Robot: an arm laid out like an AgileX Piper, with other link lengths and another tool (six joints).
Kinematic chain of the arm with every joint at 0, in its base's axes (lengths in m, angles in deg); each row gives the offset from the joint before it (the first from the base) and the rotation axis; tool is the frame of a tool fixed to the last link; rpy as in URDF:
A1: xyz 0 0 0.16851 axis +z
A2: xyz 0 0 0 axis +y
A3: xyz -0.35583 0 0.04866 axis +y
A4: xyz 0.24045 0 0.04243 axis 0.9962 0 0.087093
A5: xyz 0 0 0 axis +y
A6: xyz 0.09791 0 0.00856 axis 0.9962 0 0.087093
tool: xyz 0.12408 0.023 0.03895 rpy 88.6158 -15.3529 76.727
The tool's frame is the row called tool.
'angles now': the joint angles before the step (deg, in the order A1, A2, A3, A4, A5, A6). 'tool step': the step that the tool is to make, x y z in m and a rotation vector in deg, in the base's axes. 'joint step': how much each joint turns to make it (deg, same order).
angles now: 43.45 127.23 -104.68 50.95 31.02 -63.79
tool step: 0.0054 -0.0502 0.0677 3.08 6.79 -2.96
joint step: -5.44 -7.35 -0.02 -1.58 9.84 9.32
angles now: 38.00 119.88 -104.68 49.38 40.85 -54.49
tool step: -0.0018 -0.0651 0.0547 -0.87 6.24 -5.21
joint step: -5.69 -8.14 0.17 -6.22 10.00 12.91
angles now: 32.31 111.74 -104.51 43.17 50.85 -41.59
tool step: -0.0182 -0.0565 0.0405 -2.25 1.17 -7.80
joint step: -2.40 -9.97 4.48 -8.39 2.56 11.40
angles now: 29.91 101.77 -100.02 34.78 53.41 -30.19
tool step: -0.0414 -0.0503 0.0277 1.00 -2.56 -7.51
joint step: -0.20 -13.30 12.76 -4.96 -5.73 6.45
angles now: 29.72 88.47 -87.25 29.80 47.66 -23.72
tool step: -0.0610 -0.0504 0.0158 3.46 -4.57 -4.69
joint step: -0.01 -15.36 15.60 -0.82 -7.48 1.74
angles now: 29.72 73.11 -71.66 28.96 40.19 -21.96
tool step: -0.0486 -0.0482 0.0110 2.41 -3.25 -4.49
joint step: -1.69 -12.46 8.35 -2.84 -1.23 4.02
